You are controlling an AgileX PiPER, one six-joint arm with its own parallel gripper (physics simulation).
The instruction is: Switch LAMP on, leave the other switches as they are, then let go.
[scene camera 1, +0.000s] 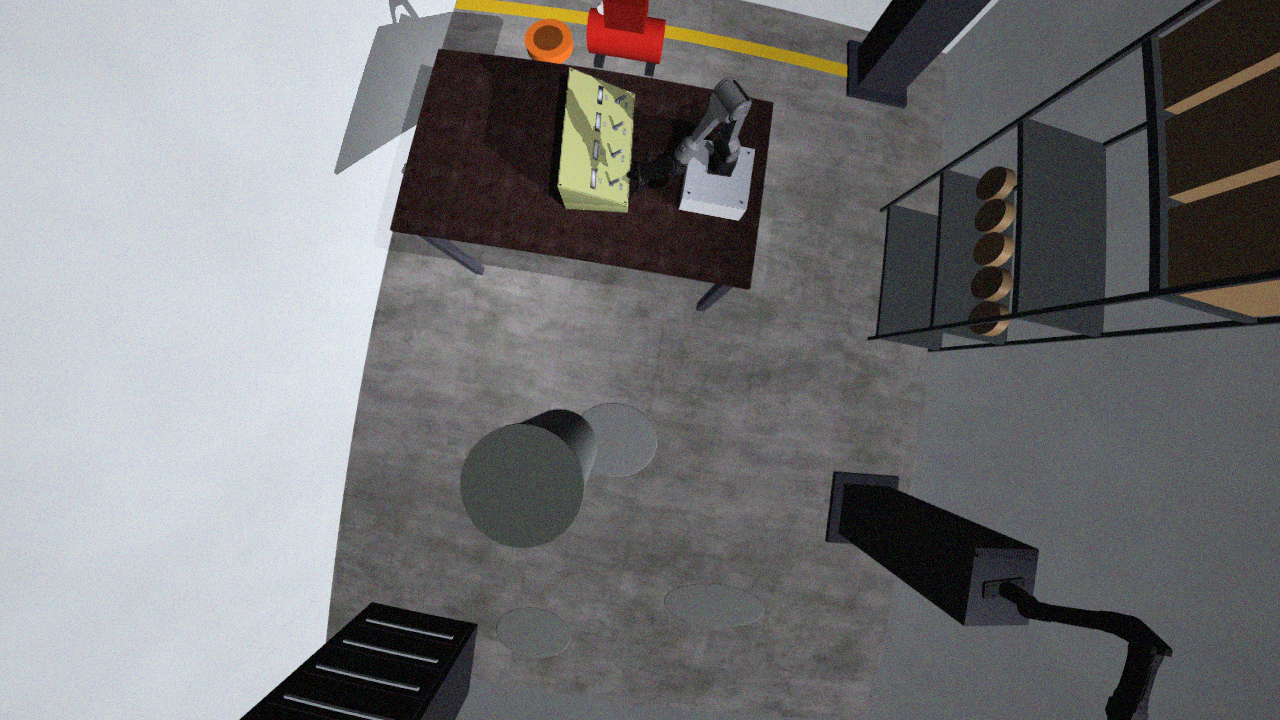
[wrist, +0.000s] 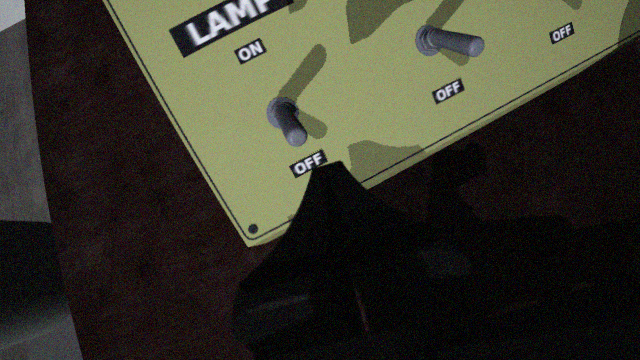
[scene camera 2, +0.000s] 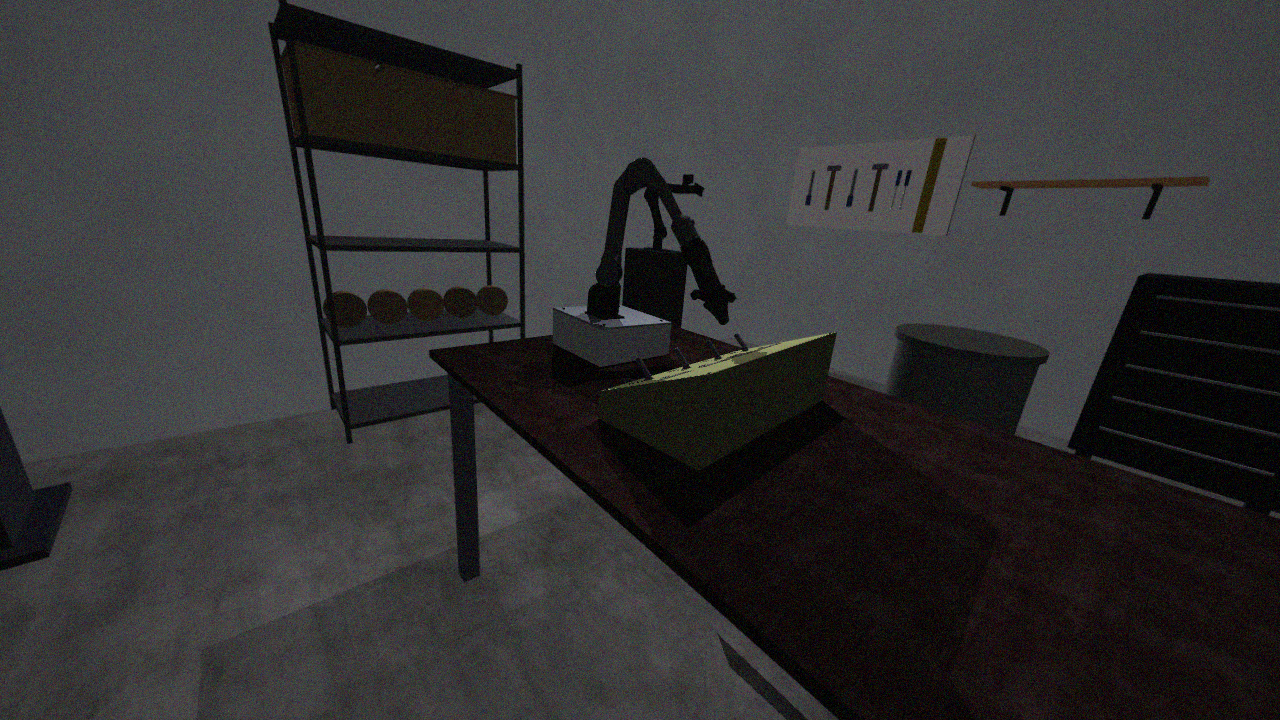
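The yellow-green switch panel (scene camera 1: pixel 574 116) (scene camera 2: pixel 716 413) (wrist: pixel 200 100) stands on the table. In the wrist view the LAMP label (wrist: pixel 225 22) is partly cut off at the top. The LAMP switch lever (wrist: pixel 289 124) (scene camera 2: pixel 741 342) leans toward its OFF label (wrist: pixel 308 163); its ON label (wrist: pixel 250 50) is on the other side. The neighbouring lever (wrist: pixel 452 42) leans to its OFF side. My gripper (wrist: pixel 332 182) (scene camera 1: pixel 632 175) (scene camera 2: pixel 724 317) looks shut and empty, a dark tapered shape. Its tip shows beside the LAMP OFF label, apart from the lever and above the panel.
The dark table (scene camera 1: pixel 501 214) (scene camera 2: pixel 895 537) carries the panel and the white arm base (scene camera 1: pixel 716 192) (scene camera 2: pixel 608 338). More toggle levers stand in a row along the panel. A shelf rack (scene camera 2: pixel 520 205) is behind the arm. A grey bin (scene camera 1: pixel 521 485) (scene camera 2: pixel 962 380) stands off the table.
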